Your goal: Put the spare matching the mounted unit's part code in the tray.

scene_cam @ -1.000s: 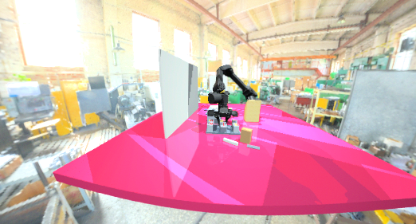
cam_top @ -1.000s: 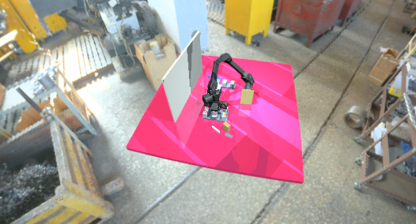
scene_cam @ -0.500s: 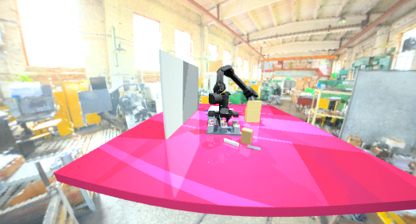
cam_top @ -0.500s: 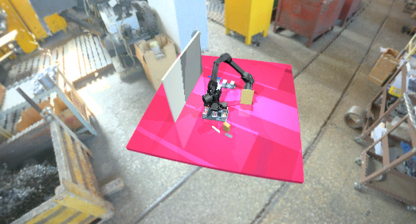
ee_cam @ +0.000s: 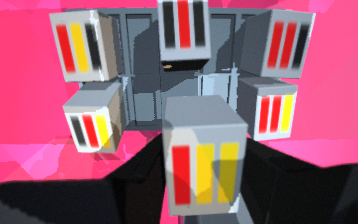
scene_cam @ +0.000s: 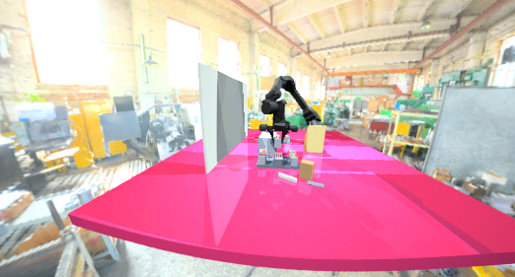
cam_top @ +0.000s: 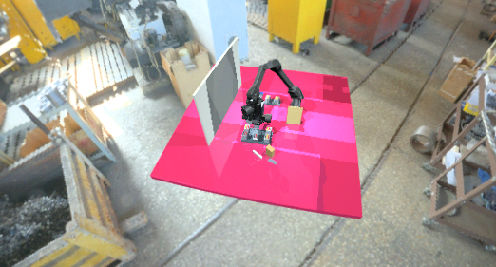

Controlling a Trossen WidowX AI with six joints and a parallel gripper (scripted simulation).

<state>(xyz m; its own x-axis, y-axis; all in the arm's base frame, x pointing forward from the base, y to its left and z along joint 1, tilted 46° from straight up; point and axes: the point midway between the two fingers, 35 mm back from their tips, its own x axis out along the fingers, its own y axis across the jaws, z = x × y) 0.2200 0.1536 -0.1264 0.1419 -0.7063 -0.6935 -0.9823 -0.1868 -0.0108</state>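
My gripper tip is now 35 cm to the left of the rimmed tray, 13 cm short of it and 9 cm above it. Round my gripper tip: grey rack: 8 cm below, 3 cm to the left, 1 cm behind; thin bar: 17 cm to the left, 8 cm below, 5 cm behind; grey mounted unit: 15 cm to the right, 7 cm ahead, 4 cm below.
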